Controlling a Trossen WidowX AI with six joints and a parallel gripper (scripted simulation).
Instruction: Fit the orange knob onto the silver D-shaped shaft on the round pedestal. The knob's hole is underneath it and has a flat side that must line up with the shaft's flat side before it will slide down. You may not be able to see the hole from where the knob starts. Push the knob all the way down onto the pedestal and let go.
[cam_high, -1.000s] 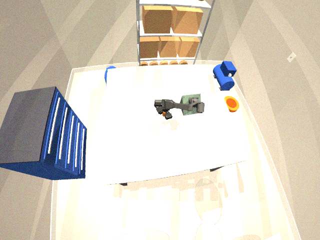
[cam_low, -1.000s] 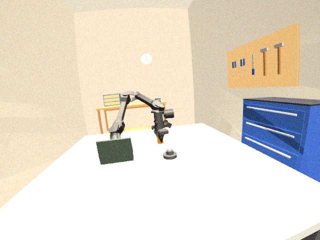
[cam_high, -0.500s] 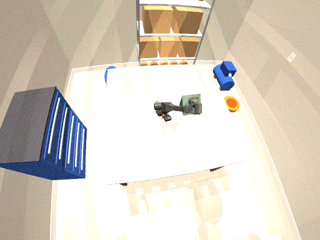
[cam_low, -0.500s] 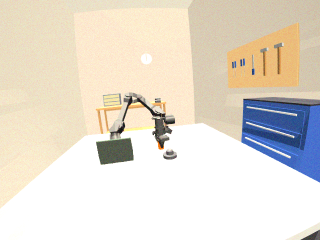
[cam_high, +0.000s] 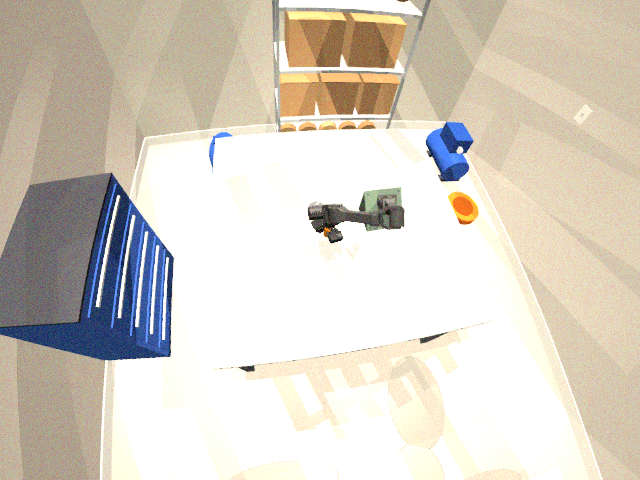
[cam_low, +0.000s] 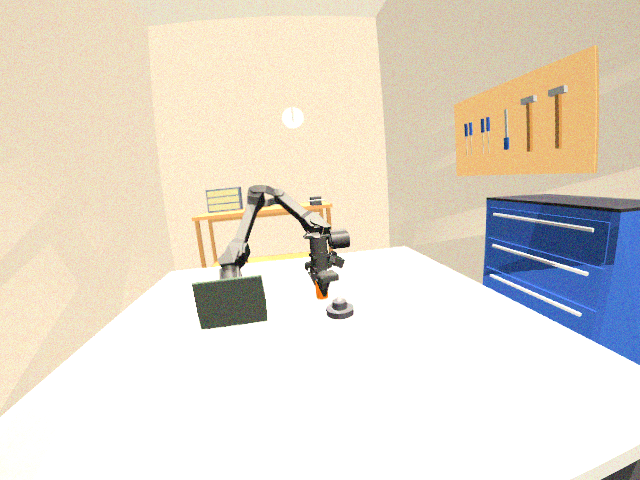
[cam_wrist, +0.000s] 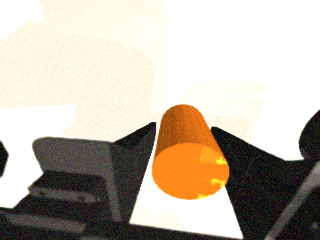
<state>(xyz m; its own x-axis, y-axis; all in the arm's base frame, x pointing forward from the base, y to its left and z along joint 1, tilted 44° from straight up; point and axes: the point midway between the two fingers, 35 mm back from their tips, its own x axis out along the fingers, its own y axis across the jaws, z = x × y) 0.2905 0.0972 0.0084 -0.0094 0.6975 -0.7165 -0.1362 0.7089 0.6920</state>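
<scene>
The orange knob lies 3 cm above my gripper tip. Round my gripper tip: round grey pedestal (14 cm to the right, 2 cm ahead, 2 cm above).
</scene>
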